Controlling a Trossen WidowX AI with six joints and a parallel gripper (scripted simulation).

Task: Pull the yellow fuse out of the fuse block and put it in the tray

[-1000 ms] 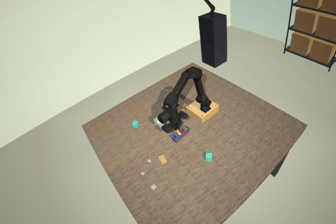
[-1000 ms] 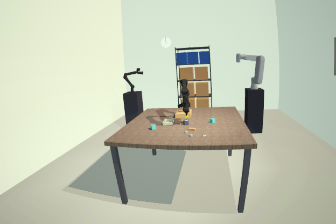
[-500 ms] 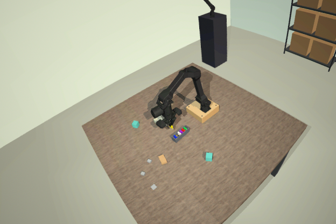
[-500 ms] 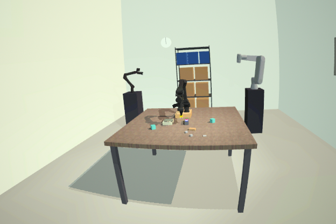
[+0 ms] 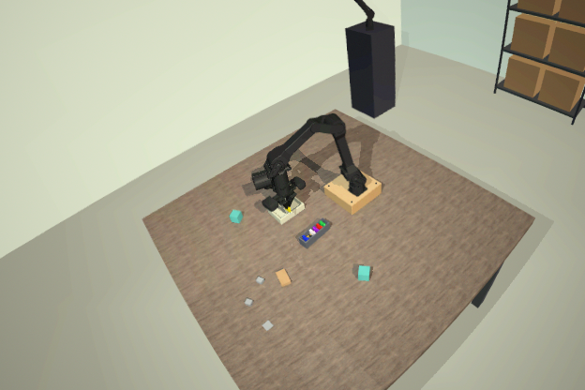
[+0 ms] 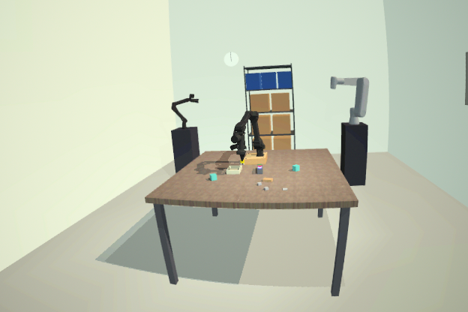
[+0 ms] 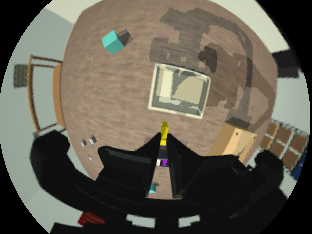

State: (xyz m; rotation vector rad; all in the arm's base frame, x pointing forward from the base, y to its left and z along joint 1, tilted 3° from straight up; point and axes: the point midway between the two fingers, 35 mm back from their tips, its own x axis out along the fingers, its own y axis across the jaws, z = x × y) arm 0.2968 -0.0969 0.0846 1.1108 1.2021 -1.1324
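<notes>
Now: gripper tip 30 mm past the cream tray, 70 mm to the left of it and 90 mm above it. The rest, counted from my gripper tip: yellow fuse 10 mm below.
</notes>
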